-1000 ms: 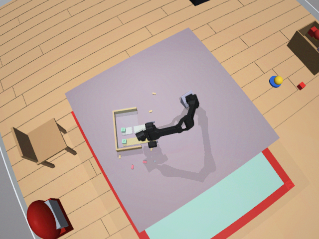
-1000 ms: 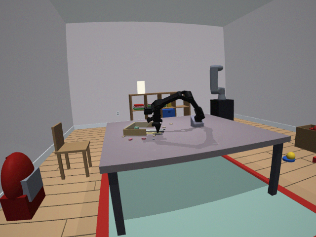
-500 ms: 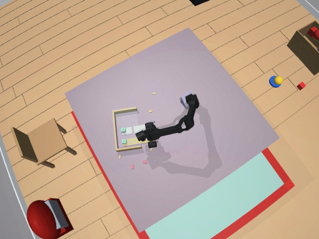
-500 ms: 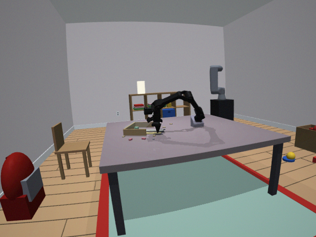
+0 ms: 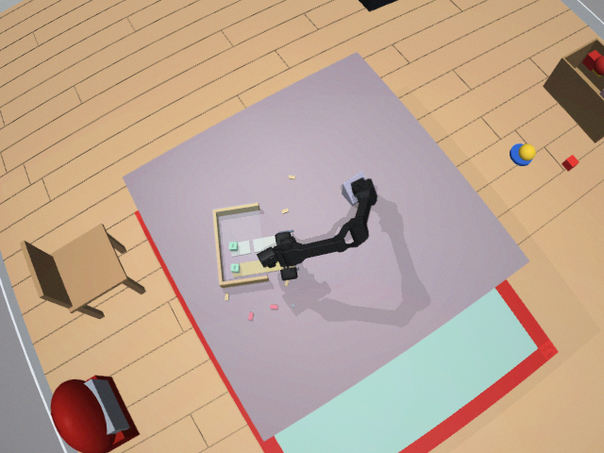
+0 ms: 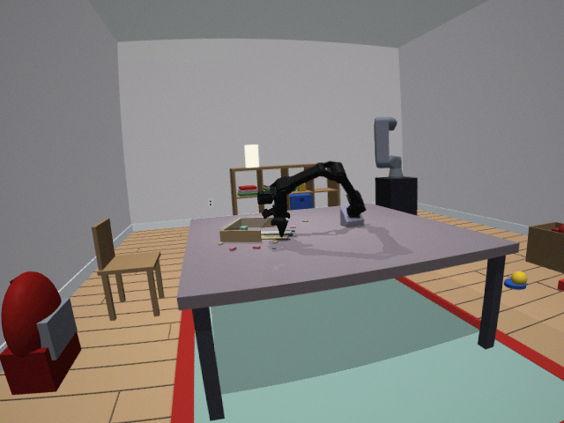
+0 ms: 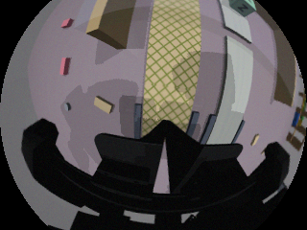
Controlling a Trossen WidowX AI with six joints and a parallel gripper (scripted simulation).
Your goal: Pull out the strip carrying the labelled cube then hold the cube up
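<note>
My gripper tip is now 90 mm short of the yellow checkered strip and 30 mm to the left of it.
</note>
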